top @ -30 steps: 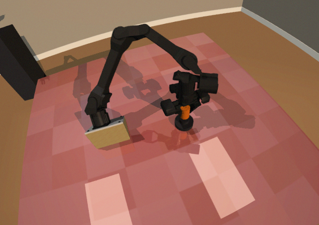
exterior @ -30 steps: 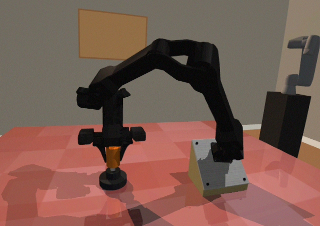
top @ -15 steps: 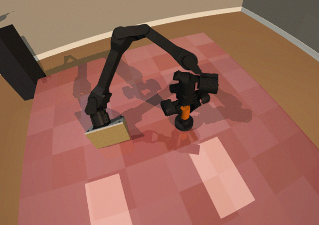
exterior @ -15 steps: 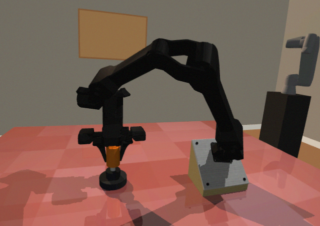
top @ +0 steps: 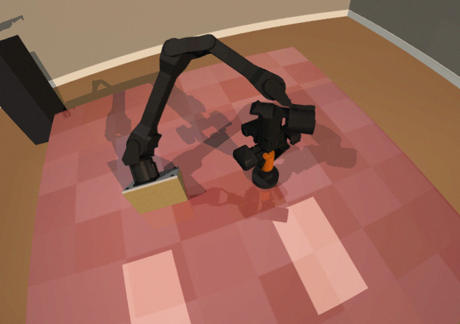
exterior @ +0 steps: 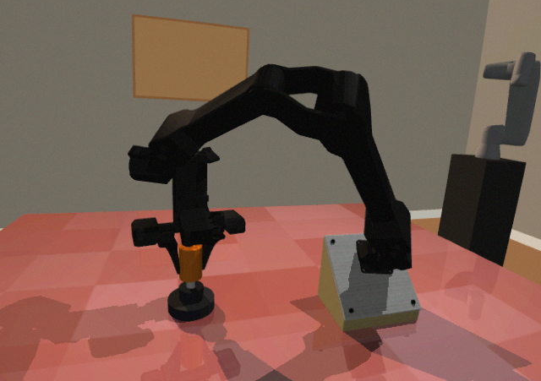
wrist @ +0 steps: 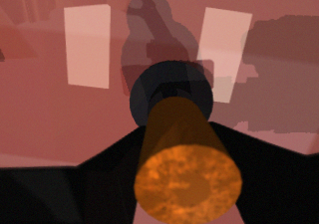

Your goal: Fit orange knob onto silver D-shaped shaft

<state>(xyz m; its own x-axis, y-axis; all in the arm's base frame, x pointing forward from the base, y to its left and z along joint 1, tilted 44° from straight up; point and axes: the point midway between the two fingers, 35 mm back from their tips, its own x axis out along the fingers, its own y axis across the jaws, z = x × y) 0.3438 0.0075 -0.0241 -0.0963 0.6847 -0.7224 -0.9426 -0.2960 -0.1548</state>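
My gripper tip is now 3 cm below the orange knob. The rest, counted from my gripper tip: pedestal 4 cm below.
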